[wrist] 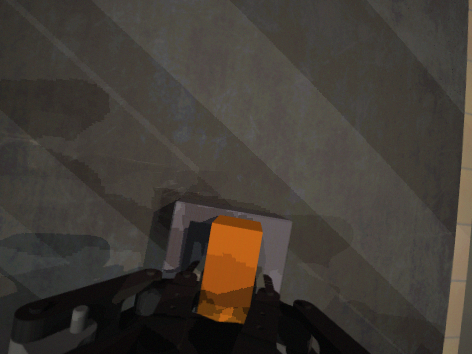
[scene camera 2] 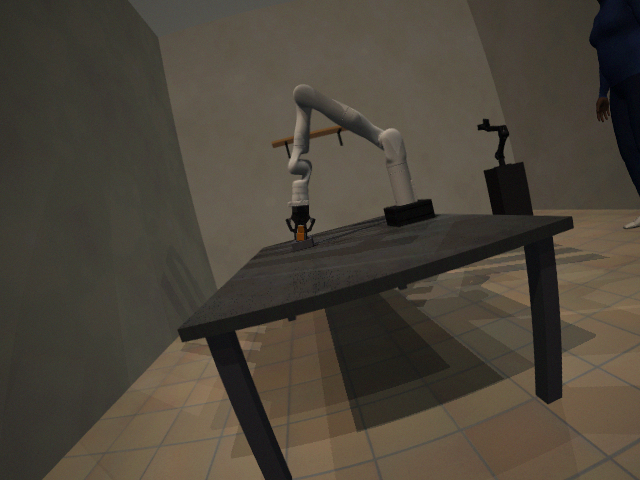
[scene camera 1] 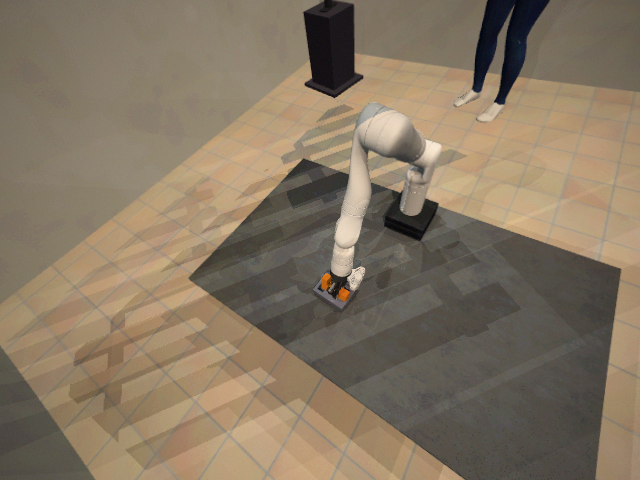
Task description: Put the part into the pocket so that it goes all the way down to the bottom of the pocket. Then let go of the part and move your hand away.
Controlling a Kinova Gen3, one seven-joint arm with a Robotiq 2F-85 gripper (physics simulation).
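Observation:
Orange L-shaped part (wrist: 234,244) still rests on grey block with pocket (wrist: 189,234). My gripper (wrist: 231,273) grips the orange L-shaped part.

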